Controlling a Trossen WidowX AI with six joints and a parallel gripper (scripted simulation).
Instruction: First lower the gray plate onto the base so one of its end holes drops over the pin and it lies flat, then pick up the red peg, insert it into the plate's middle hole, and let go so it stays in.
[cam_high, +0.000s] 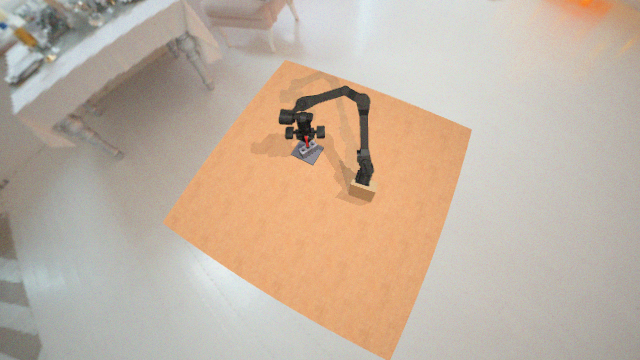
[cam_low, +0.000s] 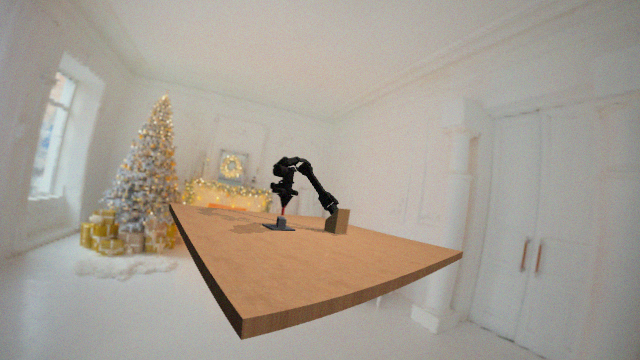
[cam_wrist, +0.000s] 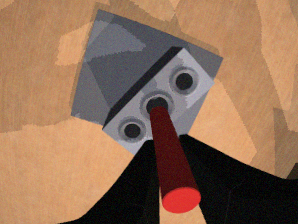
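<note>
The red peg lies right at my gripper tip. The rest, counted from my gripper tip: gray plate: 7 cm below; then square gray base: 1 cm ahead, 1 cm to the left, 10 cm below.
</note>
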